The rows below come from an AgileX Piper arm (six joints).
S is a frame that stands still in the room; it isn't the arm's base.
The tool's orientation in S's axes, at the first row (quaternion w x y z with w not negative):
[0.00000 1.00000 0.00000 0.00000]
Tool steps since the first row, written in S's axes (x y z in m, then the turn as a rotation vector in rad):
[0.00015 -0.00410 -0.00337 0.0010 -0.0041 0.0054]
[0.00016 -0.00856 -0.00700 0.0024 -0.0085 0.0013]
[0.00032 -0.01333 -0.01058 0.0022 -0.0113 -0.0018]
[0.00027 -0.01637 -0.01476 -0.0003 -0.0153 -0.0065]
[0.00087 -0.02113 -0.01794 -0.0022 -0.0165 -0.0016]
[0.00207 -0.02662 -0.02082 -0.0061 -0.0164 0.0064]
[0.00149 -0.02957 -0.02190 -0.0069 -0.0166 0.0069]
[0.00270 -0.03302 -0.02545 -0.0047 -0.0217 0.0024]
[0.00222 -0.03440 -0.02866 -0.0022 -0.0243 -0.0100]
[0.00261 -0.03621 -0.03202 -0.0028 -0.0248 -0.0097]
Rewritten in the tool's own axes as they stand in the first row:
[0.00015 0.00410 0.00337 0.0010 0.0041 -0.0054]
[0.00016 0.00856 0.00700 0.0024 0.0085 -0.0013]
[0.00032 0.01333 0.01058 0.0022 0.0113 0.0018]
[0.00027 0.01637 0.01476 -0.0003 0.0153 0.0065]
[0.00087 0.02113 0.01794 -0.0022 0.0165 0.0016]
[0.00207 0.02662 0.02082 -0.0061 0.0164 -0.0064]
[0.00149 0.02957 0.02190 -0.0069 0.0166 -0.0069]
[0.00270 0.03302 0.02545 -0.0047 0.0217 -0.0024]
[0.00222 0.03440 0.02866 -0.0022 0.0243 0.0100]
[0.00261 0.03621 0.03202 -0.0028 0.0248 0.0097]

